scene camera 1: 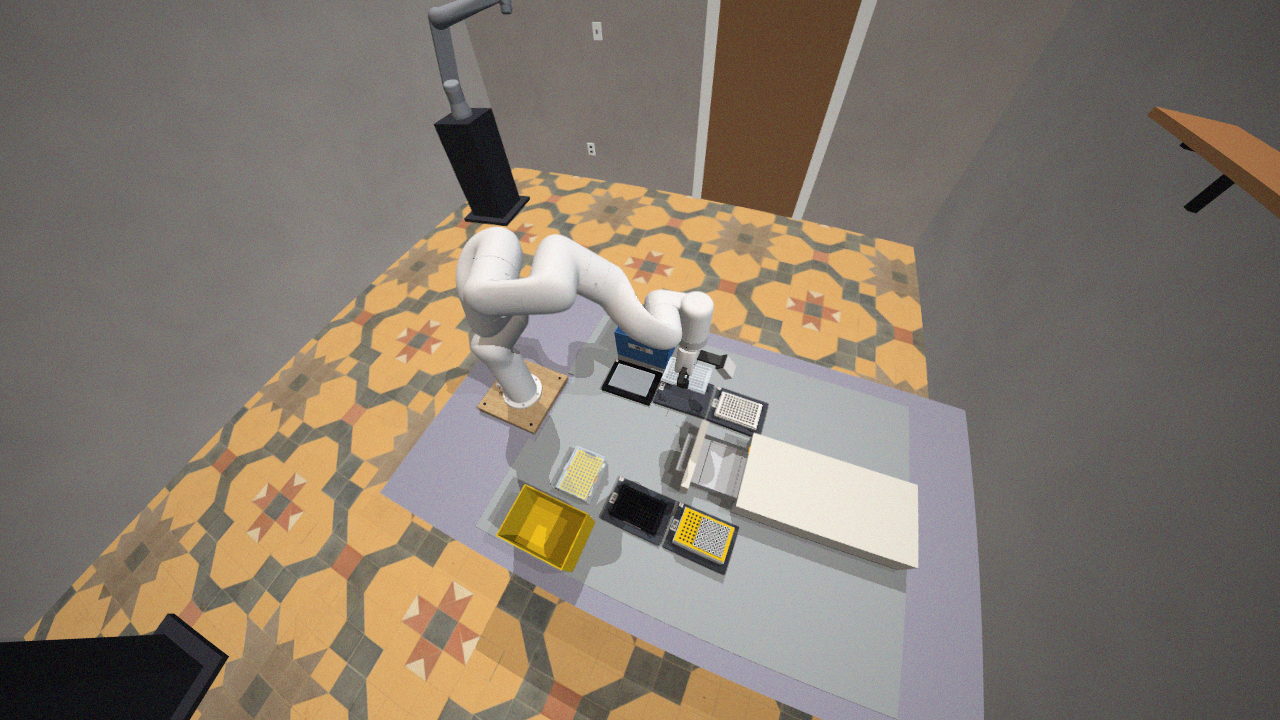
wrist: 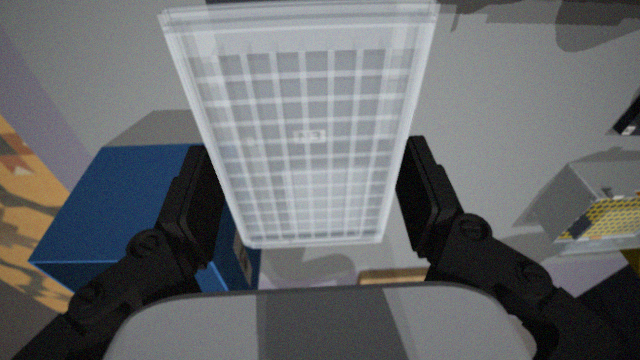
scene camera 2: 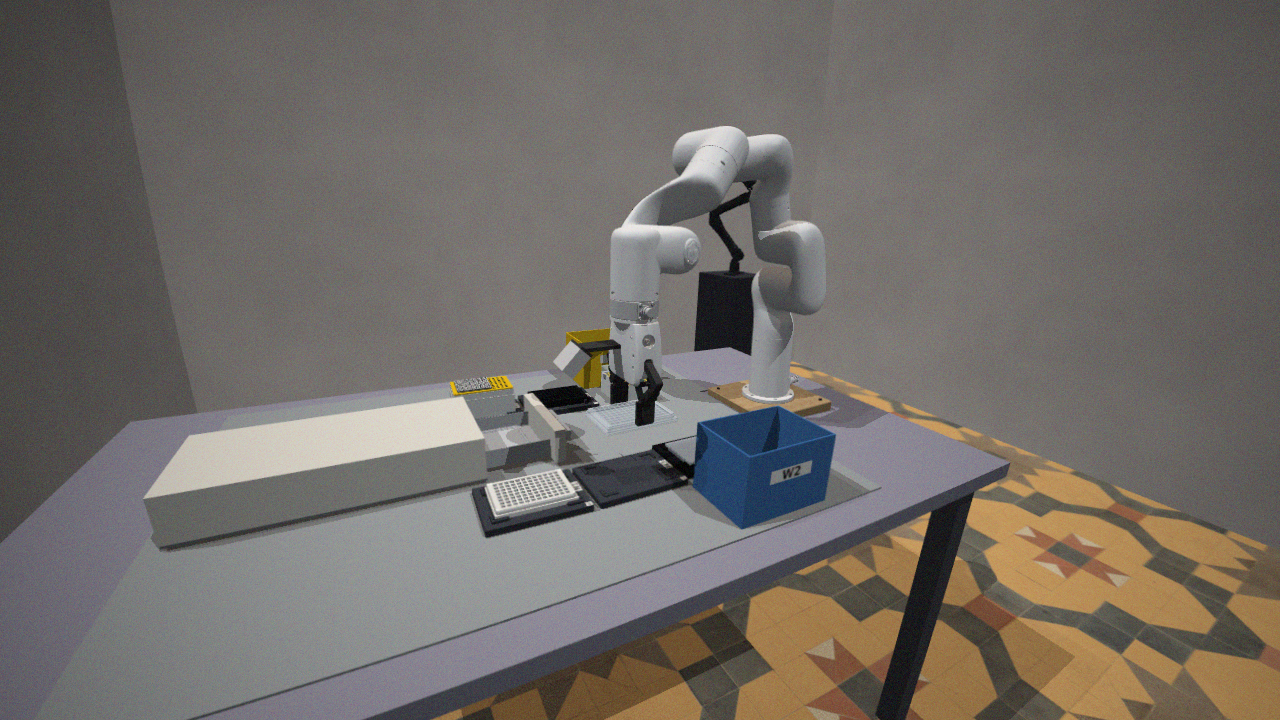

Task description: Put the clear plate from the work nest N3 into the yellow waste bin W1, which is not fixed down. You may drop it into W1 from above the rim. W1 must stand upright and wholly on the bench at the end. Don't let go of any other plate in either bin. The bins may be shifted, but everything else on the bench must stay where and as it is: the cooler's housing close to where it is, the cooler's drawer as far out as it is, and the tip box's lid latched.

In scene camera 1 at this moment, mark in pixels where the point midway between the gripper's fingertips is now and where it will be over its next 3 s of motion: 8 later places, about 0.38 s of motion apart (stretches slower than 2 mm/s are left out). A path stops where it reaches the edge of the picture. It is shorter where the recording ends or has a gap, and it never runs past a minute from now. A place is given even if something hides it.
My gripper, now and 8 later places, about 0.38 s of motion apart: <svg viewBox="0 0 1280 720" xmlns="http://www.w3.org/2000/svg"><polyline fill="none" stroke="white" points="687,374 687,370 687,369 685,371 679,377 673,383 667,390 661,396 654,403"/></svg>
